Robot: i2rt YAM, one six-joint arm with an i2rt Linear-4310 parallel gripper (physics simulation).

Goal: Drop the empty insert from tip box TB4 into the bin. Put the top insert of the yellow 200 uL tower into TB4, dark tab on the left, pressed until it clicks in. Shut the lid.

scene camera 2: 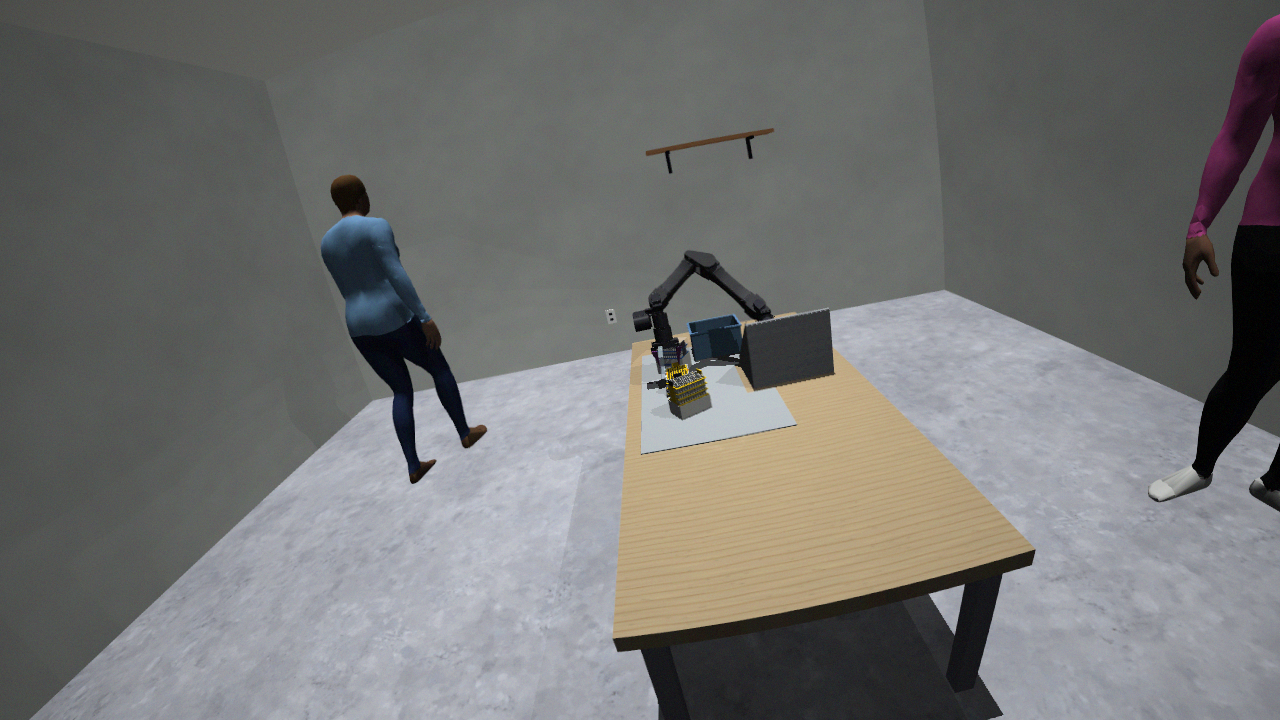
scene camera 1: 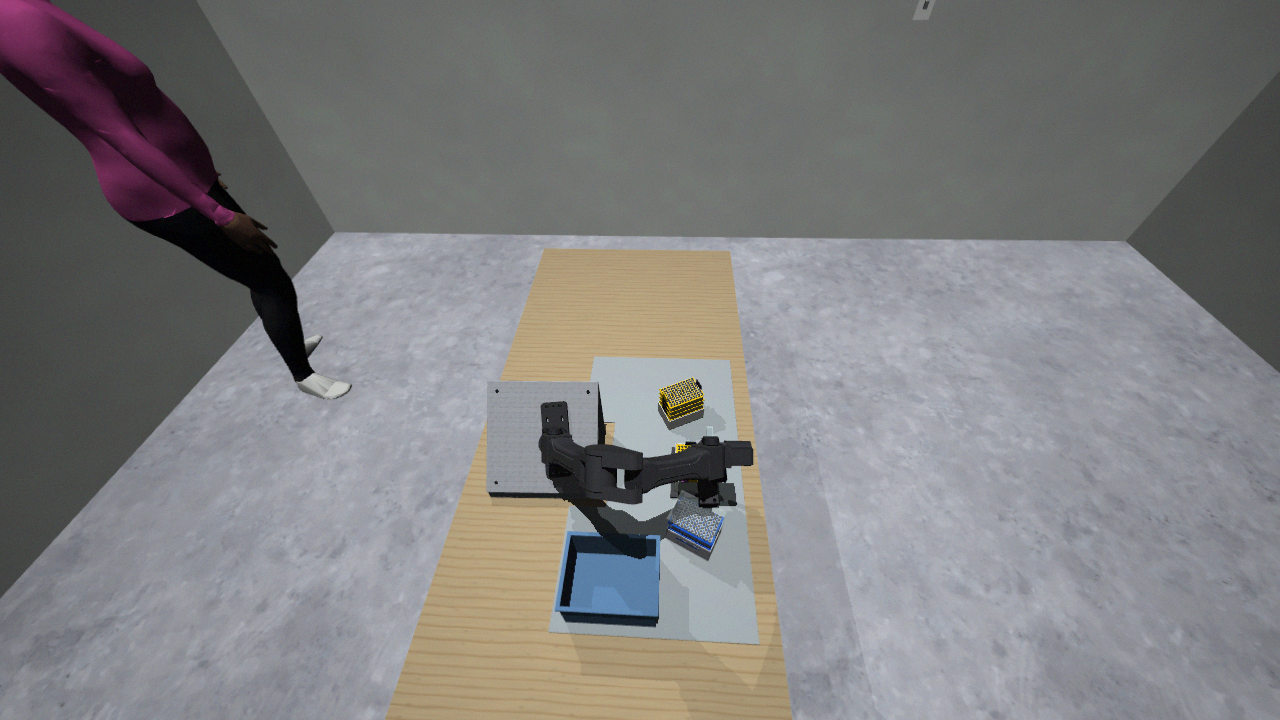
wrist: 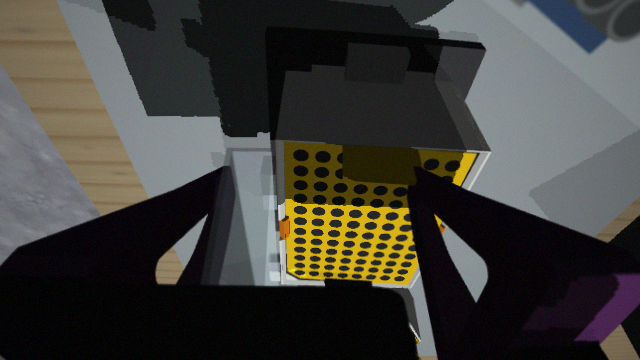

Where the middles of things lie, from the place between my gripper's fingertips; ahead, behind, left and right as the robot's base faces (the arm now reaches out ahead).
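The blue bin (scene camera 1: 606, 578) is 24 cm to the right of my hand, 23 cm behind it and 1 cm below it. Then there is the clear lid (wrist: 242, 249): my hand is 4 cm to the right of the lid, 3 cm short of it and 4 cm below it.
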